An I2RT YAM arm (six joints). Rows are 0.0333 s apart.
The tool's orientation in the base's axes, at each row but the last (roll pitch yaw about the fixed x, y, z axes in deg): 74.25 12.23 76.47; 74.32 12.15 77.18; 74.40 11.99 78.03; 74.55 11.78 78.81; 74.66 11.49 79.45; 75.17 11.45 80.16; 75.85 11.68 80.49; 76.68 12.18 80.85; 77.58 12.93 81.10
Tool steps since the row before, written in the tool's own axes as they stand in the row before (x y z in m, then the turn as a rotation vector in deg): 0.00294 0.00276 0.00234 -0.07 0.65 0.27; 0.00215 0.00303 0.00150 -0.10 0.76 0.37; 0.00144 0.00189 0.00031 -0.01 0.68 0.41; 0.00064 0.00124 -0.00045 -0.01 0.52 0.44; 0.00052 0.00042 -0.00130 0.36 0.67 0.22; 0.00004 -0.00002 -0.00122 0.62 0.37 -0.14; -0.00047 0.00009 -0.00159 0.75 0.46 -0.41; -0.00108 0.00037 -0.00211 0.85 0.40 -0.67; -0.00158 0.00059 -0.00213 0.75 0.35 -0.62
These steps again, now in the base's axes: 0.00230 0.00312 0.00259 0.10 0.06 0.70; 0.00123 0.00259 0.00280 0.16 0.04 0.83; 0.00017 0.00181 0.00156 0.24 0.10 0.75; -0.00059 0.00098 0.00092 0.30 0.06 0.61; -0.00125 0.00076 -0.00004 0.12 0.48 0.62; -0.00116 0.00017 -0.00033 -0.11 0.70 0.19; -0.00163 -0.00026 -0.00020 -0.37 0.88 0.19; -0.00228 -0.00073 0.00010 -0.59 0.99 0.05; -0.00241 -0.00115 0.00047 -0.55 0.87 0.04
